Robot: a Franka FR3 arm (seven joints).
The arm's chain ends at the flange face. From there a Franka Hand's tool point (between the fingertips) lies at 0.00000 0.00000 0.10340 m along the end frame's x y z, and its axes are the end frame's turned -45 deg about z.
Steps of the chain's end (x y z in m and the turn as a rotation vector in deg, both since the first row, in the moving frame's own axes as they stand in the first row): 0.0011, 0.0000, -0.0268, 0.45, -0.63, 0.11; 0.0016, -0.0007, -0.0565, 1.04, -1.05, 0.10; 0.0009, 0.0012, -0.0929, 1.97, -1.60, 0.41; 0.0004, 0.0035, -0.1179, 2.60, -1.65, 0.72; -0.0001, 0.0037, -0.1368, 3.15, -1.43, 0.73; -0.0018, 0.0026, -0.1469, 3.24, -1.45, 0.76
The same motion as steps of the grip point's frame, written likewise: 0.0005, -0.0006, -0.0268, 0.76, -0.13, 0.11; 0.0016, -0.0020, -0.0565, 1.48, -0.01, 0.10; 0.0003, -0.0031, -0.0930, 2.52, 0.26, 0.41; -0.0009, -0.0027, -0.1180, 3.01, 0.67, 0.72; -0.0005, -0.0033, -0.1370, 3.24, 1.22, 0.73; -0.0008, -0.0054, -0.1471, 3.32, 1.27, 0.76
